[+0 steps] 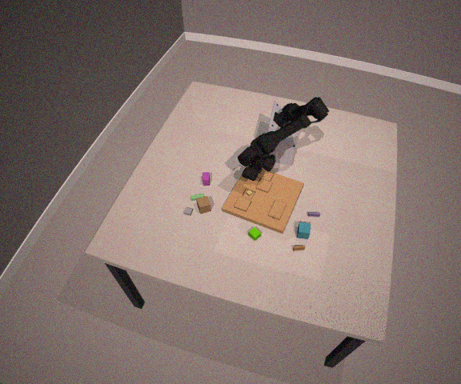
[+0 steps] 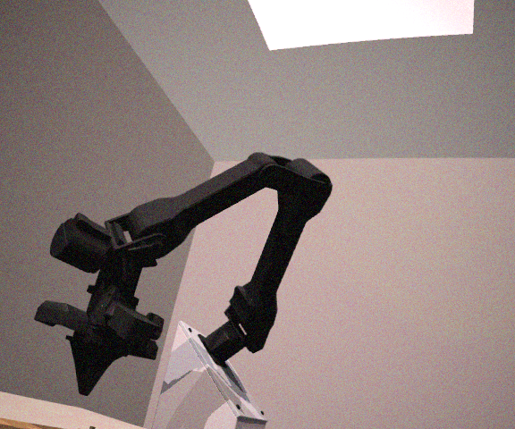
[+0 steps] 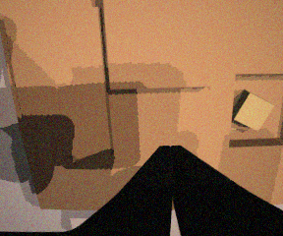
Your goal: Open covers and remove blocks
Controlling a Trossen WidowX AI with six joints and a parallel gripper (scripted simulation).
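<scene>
Now: the tan puzzle board 6 cm below my gripper tip, 5 cm to the left of it and 5 cm ahead of it. Round my gripper tip: magenta block (24 cm to the right, 6 cm below, 3 cm ahead); then brown cube (20 cm to the right, 18 cm ahead, 6 cm below); then bright green cube (27 cm ahead, 7 cm below, 5 cm to the left).
</scene>
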